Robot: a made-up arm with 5 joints. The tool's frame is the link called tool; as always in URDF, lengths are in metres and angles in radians. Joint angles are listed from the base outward.
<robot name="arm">
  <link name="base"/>
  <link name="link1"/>
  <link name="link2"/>
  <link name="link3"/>
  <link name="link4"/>
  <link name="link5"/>
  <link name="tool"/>
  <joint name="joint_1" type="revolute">
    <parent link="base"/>
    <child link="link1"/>
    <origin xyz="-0.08 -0.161 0.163" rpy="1.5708 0 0"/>
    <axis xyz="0 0 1"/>
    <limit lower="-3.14" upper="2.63"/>
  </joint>
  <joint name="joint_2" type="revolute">
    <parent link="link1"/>
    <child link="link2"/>
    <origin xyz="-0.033 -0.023 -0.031" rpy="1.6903 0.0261 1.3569"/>
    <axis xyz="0 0 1"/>
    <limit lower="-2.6" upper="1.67"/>
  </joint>
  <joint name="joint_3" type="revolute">
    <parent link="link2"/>
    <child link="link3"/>
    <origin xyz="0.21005 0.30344 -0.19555" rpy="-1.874 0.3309 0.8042"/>
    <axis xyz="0 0 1"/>
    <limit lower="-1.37" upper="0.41"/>
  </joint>
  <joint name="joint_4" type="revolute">
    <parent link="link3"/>
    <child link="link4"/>
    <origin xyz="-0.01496 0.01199 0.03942" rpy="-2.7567 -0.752 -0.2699"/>
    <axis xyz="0 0 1"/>
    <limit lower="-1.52" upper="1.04"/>
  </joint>
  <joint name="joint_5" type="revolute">
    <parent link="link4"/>
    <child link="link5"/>
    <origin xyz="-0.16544 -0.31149 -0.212" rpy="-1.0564 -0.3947 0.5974"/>
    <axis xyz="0 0 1"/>
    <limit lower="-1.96" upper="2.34"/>
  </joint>
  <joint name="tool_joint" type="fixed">
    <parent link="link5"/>
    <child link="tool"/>
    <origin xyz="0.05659 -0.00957 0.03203" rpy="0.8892 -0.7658 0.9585"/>
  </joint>
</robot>
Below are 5 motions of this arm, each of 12 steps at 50 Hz.
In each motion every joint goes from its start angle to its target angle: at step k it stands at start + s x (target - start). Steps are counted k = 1, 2, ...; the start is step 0. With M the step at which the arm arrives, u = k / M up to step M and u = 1 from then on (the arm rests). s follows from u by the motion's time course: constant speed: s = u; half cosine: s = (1 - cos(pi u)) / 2; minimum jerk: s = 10 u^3 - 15 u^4 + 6 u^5.
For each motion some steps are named. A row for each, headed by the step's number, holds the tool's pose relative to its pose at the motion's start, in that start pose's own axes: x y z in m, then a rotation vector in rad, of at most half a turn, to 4 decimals.
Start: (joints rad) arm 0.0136 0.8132 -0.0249 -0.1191 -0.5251
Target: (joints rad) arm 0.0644 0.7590 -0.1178 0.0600 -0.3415
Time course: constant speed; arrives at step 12
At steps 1, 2, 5, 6, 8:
1: -0.0018 -0.0075 -0.0013 0.0167 0.0021 0.0294
2: -0.0035 -0.0150 -0.0026 0.0332 0.0043 0.0590
5: -0.0075 -0.0376 -0.0069 0.0809 0.0125 0.1483
6: -0.0085 -0.0451 -0.0084 0.0963 0.0157 0.1782
8: -0.0099 -0.0602 -0.0116 0.1261 0.0228 0.2385

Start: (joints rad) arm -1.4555 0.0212 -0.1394 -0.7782 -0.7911
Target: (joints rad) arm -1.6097 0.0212 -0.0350 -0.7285 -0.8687
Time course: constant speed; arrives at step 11
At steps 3, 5, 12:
3: 0.0060 0.0035 0.0067 -0.0393 -0.0082 -0.0024
5: 0.0099 0.0061 0.0109 -0.0656 -0.0141 -0.0037
12: 0.0214 0.0144 0.0222 -0.1446 -0.0345 -0.0056

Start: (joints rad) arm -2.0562 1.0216 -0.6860 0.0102 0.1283
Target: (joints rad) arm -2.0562 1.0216 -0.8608 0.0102 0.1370
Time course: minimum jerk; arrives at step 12
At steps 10, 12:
10: -0.0416 -0.0151 0.0387 0.0663 0.1187 0.1123
12: -0.0430 -0.0158 0.0402 0.0687 0.1231 0.1164

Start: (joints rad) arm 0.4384 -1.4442 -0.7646 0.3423 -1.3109
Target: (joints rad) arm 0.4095 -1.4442 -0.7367 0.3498 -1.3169
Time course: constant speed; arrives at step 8
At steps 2, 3, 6, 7, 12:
2: 0.0002 -0.0024 -0.0037 0.0001 -0.0056 0.0011
3: 0.0003 -0.0036 -0.0055 0.0002 -0.0085 0.0017
6: 0.0007 -0.0072 -0.0111 0.0004 -0.0169 0.0033
7: 0.0008 -0.0083 -0.0129 0.0005 -0.0198 0.0038
12: 0.0010 -0.0095 -0.0148 0.0006 -0.0226 0.0044

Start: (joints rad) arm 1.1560 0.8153 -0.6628 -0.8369 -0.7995
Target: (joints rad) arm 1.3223 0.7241 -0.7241 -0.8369 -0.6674
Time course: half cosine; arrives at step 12
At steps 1, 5, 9, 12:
1: 0.0001 -0.0005 -0.0011 0.0019 -0.0019 0.0024
5: 0.0022 -0.0099 -0.0241 0.0391 -0.0415 0.0527
9: 0.0073 -0.0214 -0.0558 0.0850 -0.0948 0.1219
12: 0.0093 -0.0246 -0.0655 0.0978 -0.1108 0.1430

